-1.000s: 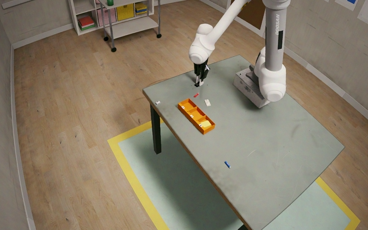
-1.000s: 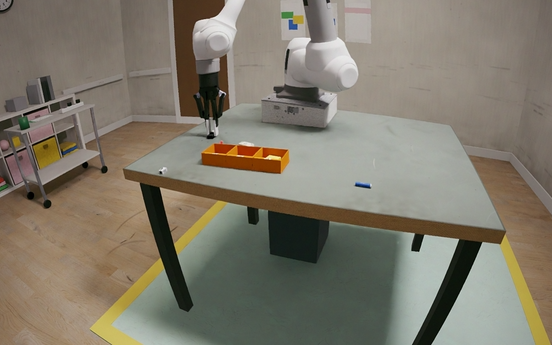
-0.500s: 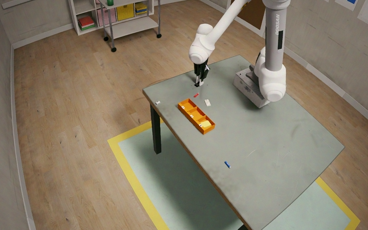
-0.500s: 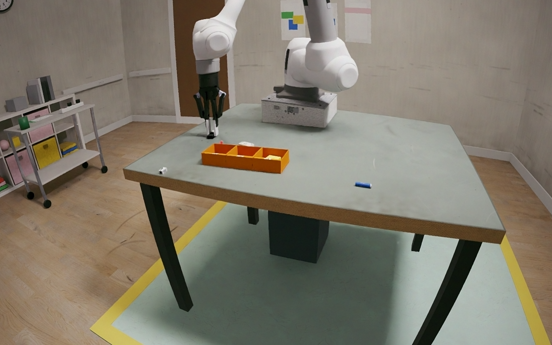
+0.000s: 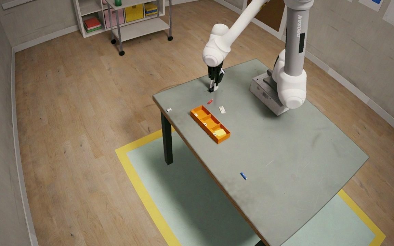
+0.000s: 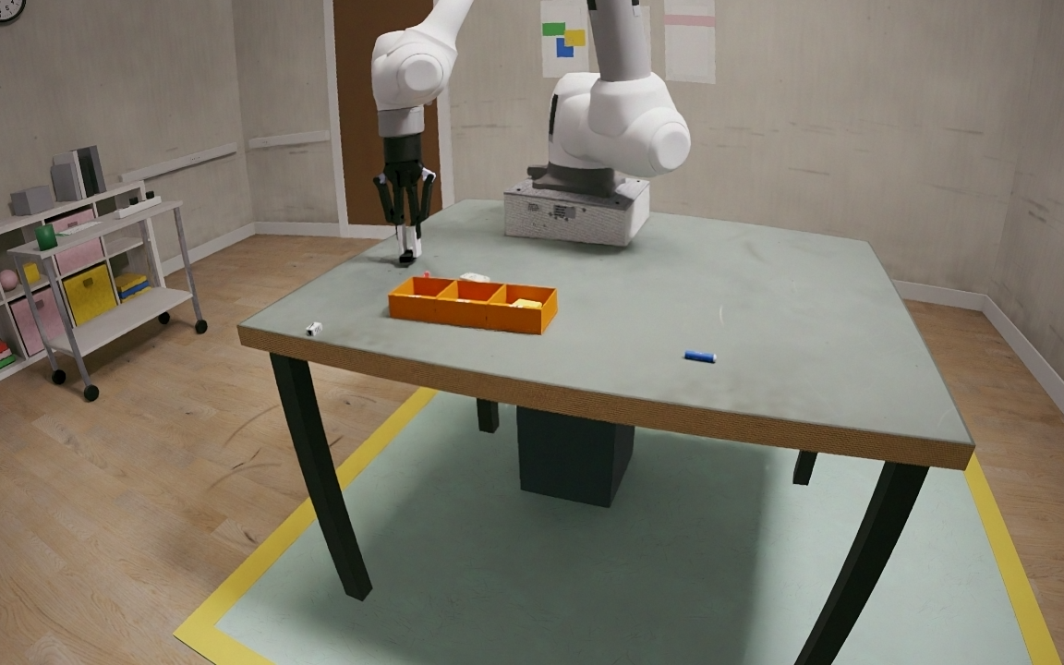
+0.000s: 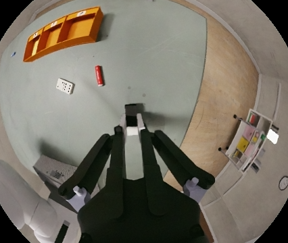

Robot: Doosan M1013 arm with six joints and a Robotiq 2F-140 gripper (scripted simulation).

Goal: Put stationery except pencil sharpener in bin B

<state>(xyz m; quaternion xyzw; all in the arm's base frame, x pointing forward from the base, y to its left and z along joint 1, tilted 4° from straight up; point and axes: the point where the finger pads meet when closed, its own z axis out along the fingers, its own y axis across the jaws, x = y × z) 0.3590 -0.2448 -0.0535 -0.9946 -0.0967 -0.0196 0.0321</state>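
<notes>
The yellow sticky pad lies 180 mm ahead of my hand, 310 mm to the left of it and 40 mm below it. From my hand the other things lie so: black piece (10 mm behind, 30 mm below); then red piece (80 mm ahead, 80 mm to the left, 40 mm below); then flat white piece (60 mm ahead, 170 mm to the left, 40 mm below).
</notes>
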